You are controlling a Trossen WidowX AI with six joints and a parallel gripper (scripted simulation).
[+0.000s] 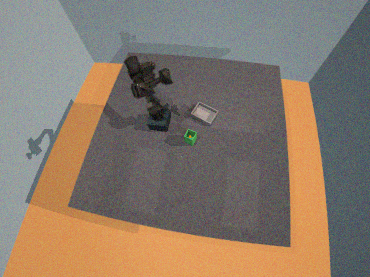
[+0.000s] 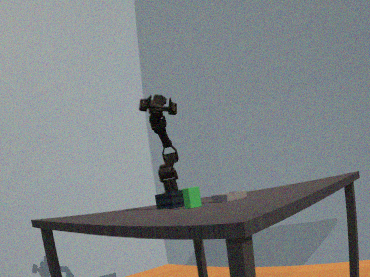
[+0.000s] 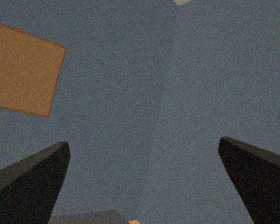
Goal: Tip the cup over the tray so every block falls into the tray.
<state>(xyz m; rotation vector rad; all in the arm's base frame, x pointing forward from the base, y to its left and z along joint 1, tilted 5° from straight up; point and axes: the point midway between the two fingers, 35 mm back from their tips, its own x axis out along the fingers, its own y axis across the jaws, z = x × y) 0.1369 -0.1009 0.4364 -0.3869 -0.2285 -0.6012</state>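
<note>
The green square cup lies 510 mm below my gripper tip, 90 mm ahead of it and 10 mm to the left of it.
</note>
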